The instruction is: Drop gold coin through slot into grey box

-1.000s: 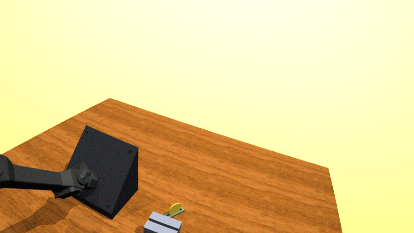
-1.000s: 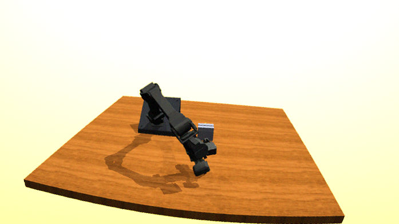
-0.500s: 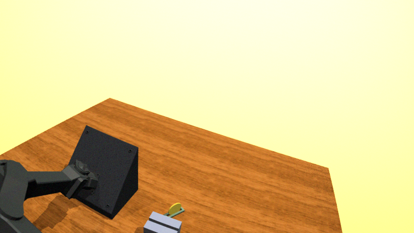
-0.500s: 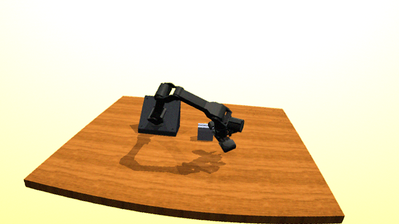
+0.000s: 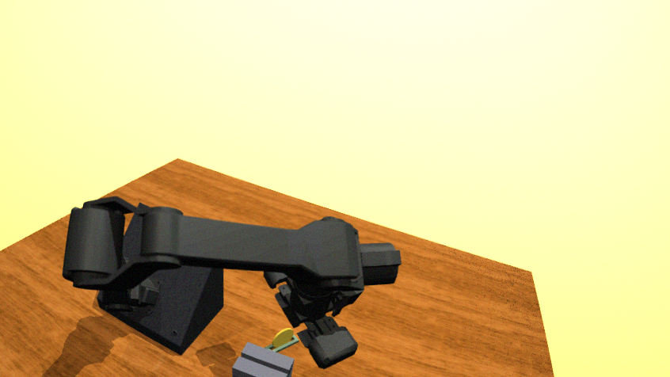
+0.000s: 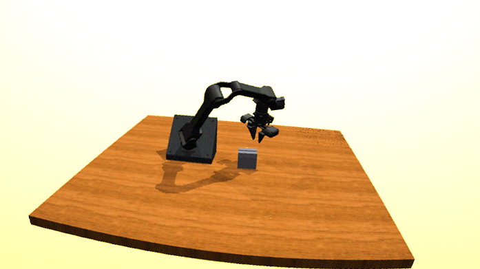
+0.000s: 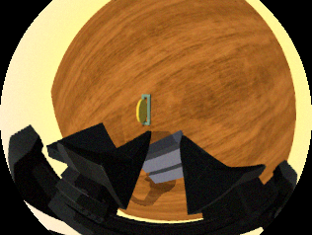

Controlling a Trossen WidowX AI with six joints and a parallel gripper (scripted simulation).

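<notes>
Right now the gold coin is 4 cm behind my gripper tip, 4 cm to the left of it and 8 cm below it.
</notes>
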